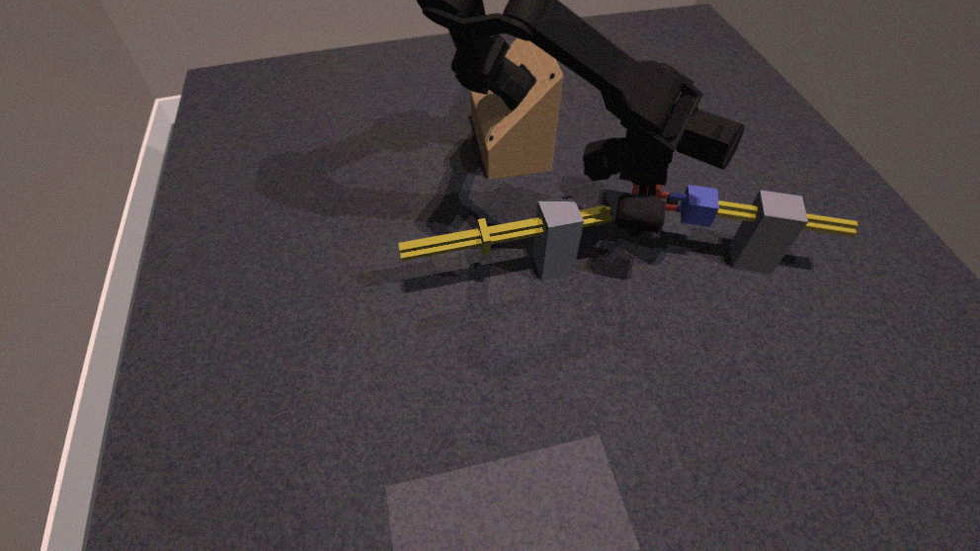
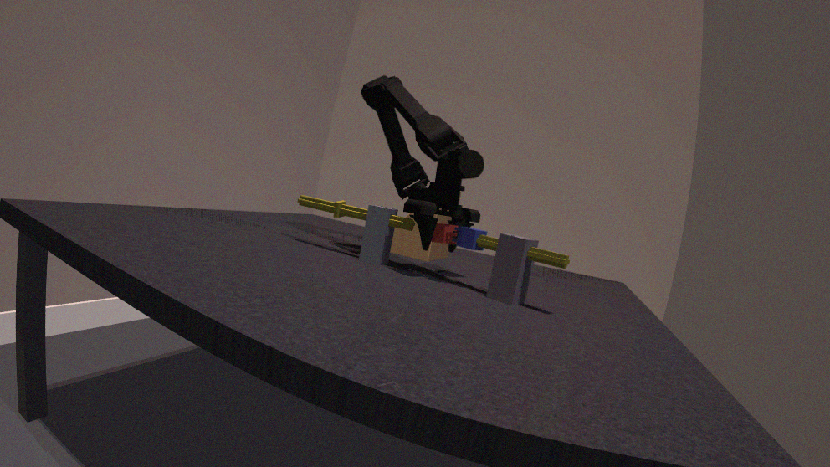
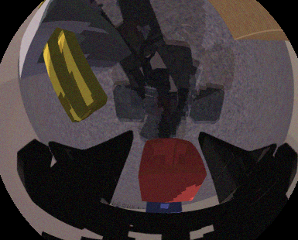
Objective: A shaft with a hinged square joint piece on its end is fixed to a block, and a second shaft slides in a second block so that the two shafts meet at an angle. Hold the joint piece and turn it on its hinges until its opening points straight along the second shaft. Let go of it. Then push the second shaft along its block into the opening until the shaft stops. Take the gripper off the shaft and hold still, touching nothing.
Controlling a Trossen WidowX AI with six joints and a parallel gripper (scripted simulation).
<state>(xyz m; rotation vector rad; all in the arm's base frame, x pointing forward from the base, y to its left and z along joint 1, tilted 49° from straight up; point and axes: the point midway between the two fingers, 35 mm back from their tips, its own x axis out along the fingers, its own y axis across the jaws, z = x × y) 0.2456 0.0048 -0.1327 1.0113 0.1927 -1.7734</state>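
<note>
Now: the red joint piece 40 mm above my gripper tip, 10 mm to the left of it and 10 mm ahead of it.
</note>
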